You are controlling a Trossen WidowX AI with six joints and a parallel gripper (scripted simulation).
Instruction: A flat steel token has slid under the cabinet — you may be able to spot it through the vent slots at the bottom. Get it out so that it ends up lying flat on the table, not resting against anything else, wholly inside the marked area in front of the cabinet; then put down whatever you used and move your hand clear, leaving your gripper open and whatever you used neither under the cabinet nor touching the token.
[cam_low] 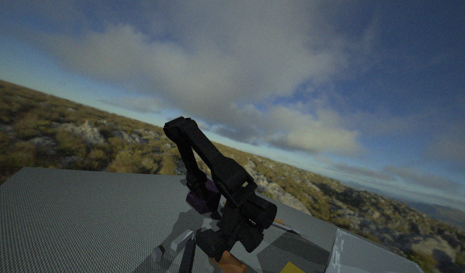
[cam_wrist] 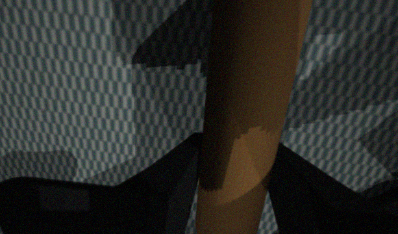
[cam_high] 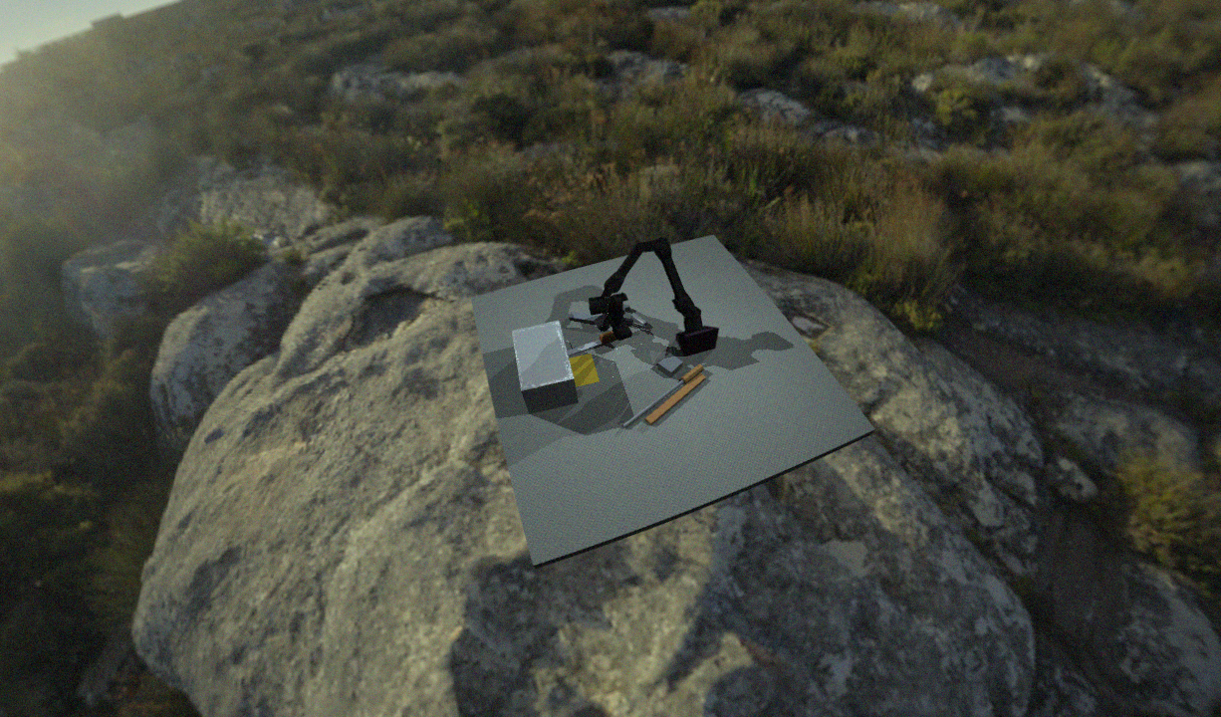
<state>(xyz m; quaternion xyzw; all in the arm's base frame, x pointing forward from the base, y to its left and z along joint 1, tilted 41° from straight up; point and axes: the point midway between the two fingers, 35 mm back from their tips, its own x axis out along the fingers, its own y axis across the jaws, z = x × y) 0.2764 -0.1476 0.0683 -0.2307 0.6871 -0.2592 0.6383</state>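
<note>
My gripper tip is now 12 cm past the grey bar and 5 cm to the left of it. Round my gripper tip: grey block (24 cm to the left, 12 cm behind, 1 cm above); then small grey cube (13 cm to the right, 11 cm behind); then wooden stick (38 cm to the left, 8 cm behind).
</note>
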